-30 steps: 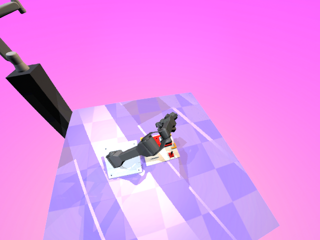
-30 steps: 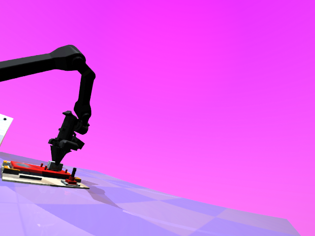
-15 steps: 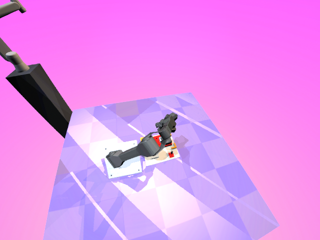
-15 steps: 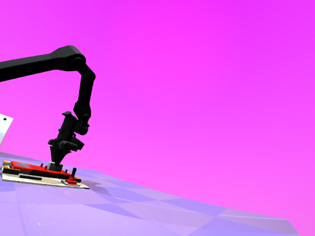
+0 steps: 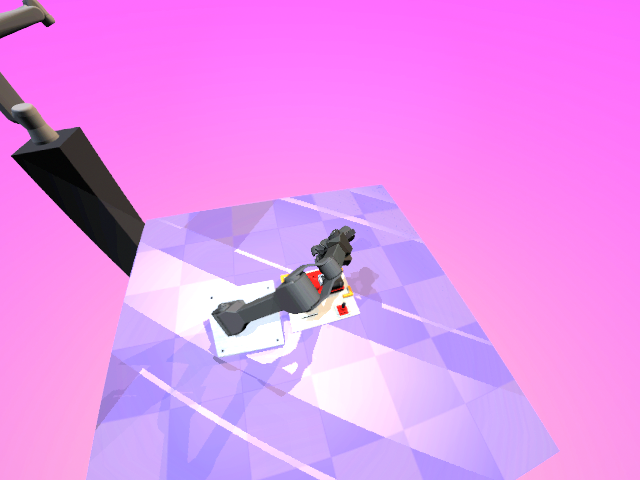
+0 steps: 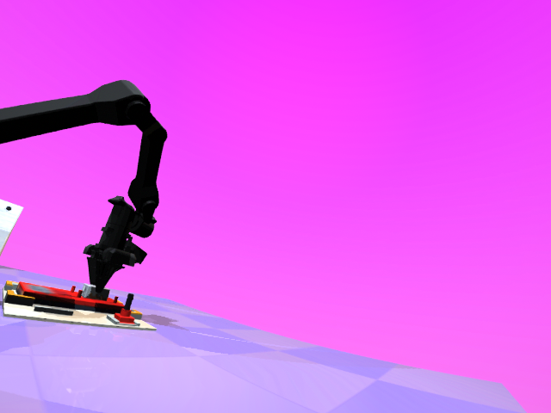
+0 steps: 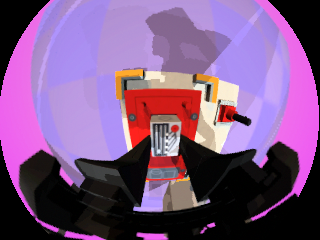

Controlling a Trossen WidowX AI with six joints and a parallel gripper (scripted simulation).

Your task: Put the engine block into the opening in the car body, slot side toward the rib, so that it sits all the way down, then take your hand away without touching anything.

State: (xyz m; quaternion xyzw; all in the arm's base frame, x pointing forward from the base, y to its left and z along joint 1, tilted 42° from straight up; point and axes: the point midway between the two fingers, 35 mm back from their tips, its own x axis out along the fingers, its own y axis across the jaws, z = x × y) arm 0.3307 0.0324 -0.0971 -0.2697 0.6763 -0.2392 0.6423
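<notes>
My gripper tip is 10 mm above the grey engine block.
</notes>
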